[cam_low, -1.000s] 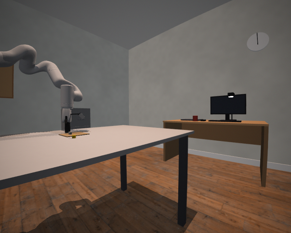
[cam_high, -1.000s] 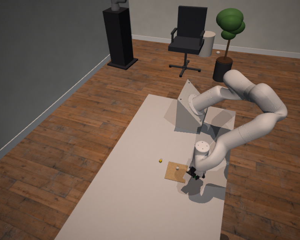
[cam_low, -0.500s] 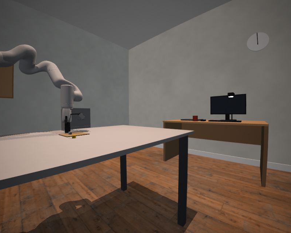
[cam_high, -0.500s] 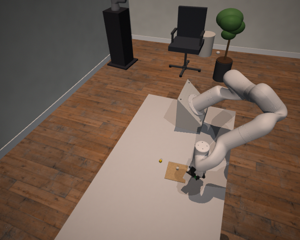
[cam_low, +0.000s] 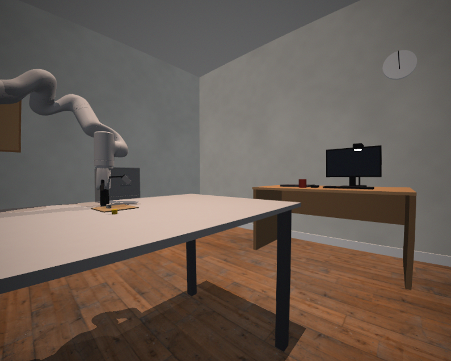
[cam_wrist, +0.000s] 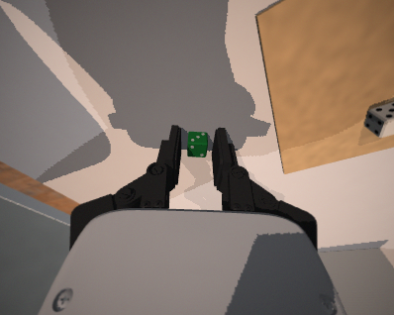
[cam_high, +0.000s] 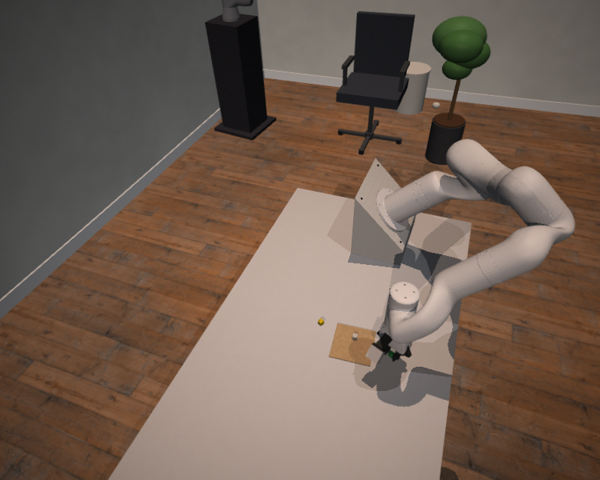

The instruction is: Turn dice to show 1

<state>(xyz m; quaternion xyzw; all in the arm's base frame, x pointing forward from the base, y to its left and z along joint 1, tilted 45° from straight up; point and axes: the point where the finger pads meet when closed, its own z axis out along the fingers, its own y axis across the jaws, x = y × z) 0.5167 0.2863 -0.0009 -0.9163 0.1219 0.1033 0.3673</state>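
Right now my hand is 10 mm above the green die. Round my hand: mat 20 mm ahead, 130 mm to the right, 20 mm below; then white die 10 mm behind, 130 mm to the right, 10 mm below; then yellow die 10 mm behind, 270 mm to the right, 10 mm below.
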